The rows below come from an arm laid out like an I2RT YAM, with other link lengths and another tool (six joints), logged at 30 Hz.
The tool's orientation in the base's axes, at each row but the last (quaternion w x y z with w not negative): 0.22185, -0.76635, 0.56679, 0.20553; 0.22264, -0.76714, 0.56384, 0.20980; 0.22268, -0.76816, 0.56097, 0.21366; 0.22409, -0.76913, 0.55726, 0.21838; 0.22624, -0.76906, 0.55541, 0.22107; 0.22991, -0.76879, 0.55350, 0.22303; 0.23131, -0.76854, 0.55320, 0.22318; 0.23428, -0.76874, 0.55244, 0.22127; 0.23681, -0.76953, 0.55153, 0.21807; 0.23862, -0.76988, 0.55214, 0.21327; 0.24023, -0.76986, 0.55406, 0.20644
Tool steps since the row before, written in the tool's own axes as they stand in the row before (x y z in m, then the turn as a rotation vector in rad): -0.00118, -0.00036, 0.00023, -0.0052, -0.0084, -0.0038; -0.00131, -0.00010, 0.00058, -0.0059, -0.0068, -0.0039; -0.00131, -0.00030, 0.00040, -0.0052, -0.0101, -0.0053; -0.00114, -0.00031, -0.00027, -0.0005, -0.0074, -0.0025; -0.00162, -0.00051, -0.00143, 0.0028, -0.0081, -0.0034; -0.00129, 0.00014, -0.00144, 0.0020, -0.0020, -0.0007; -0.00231, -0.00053, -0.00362, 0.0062, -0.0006, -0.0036; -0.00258, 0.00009, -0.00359, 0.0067, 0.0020, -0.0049; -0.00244, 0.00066, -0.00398, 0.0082, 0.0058, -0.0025; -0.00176, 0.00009, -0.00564, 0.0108, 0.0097, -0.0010; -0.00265, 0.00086, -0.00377, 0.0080, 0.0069, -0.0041
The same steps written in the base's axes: 0.00001, 0.00114, 0.00052, 0.0069, 0.0040, 0.0069; -0.00031, 0.00137, 0.00029, 0.0052, 0.0041, 0.0073; -0.00011, 0.00132, 0.00046, 0.0086, 0.0036, 0.0083; 0.00000, 0.00079, 0.00092, 0.0071, 0.0010, 0.0031; 0.00015, 0.00052, 0.00215, 0.0088, -0.0019, 0.0019; -0.00038, 0.00006, 0.00190, 0.0025, -0.0014, -0.0004; 0.00015, -0.00031, 0.00431, 0.0027, -0.0066, -0.0008; -0.00055, -0.00027, 0.00438, 0.0004, -0.0085, -0.0004; -0.00106, -0.00077, 0.00453, -0.0029, -0.0092, -0.0036; -0.00025, -0.00211, 0.00551, -0.0059, -0.0114, -0.0069; -0.00142, -0.00049, 0.00444, -0.0040, -0.0104, -0.0024
